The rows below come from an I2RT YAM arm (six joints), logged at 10 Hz.
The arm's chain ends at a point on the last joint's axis. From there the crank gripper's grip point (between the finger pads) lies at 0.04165 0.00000 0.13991 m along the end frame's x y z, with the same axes.
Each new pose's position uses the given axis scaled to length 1; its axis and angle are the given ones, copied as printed.
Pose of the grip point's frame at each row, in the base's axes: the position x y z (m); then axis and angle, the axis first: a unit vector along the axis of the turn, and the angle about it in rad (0 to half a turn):
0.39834 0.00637 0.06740 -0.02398 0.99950 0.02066 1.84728
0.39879 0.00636 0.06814 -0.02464 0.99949 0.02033 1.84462
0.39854 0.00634 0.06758 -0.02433 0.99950 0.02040 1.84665
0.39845 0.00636 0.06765 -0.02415 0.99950 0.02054 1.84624
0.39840 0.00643 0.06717 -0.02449 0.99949 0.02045 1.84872
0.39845 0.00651 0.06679 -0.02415 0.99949 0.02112 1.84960
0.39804 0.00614 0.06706 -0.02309 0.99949 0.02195 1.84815
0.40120 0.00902 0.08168 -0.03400 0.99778 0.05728 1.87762
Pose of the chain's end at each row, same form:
0.27524 -0.00009 0.14559 -0.02398 0.99950 0.02066 1.84728
0.27548 -0.00008 0.14600 -0.02464 0.99949 0.02033 1.84462
0.27539 -0.00009 0.14569 -0.02433 0.99950 0.02040 1.84665
0.27527 -0.00009 0.14571 -0.02415 0.99950 0.02054 1.84624
0.27541 -0.00003 0.14554 -0.02449 0.99949 0.02045 1.84872
0.27553 -0.00007 0.14526 -0.02415 0.99949 0.02112 1.84960
0.27501 -0.00053 0.14535 -0.02309 0.99949 0.02195 1.84815
0.28099 -0.00636 0.16306 -0.03400 0.99778 0.05728 1.87762

